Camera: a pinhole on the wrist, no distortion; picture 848 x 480 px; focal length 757.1 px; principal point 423.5 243.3 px. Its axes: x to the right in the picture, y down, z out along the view. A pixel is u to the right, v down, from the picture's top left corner.
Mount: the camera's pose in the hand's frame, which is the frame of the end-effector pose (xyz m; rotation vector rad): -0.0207 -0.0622 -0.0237 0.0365 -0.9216 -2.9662
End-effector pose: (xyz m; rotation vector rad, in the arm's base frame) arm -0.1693 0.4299 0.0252 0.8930 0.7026 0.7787
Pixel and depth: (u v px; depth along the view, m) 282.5 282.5 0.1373
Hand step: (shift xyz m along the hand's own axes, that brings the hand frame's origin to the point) 0.0005 0.0107 0.0937
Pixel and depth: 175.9 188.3 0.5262
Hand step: 0.1329 0.2741 0.3901
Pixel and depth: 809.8 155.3 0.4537
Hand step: -0.2683 0.2286 0.3174
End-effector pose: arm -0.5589 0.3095 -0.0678 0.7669 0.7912 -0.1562
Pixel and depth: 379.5 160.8 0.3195
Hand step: -0.0136 0.1481 0.2200
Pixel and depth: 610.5 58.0 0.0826
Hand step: -0.0443 0.0004 0.0326
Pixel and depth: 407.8 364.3 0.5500
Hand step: -0.0251 0.1772 0.4793
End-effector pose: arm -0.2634 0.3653 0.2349 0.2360 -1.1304 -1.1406
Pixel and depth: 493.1 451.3 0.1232
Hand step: -0.0352 -0.0208 0.0968
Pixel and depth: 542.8 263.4 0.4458
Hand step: -0.1052 0.1775 0.3494
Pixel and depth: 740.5 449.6 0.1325
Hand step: -0.0795 -0.0192 0.1052
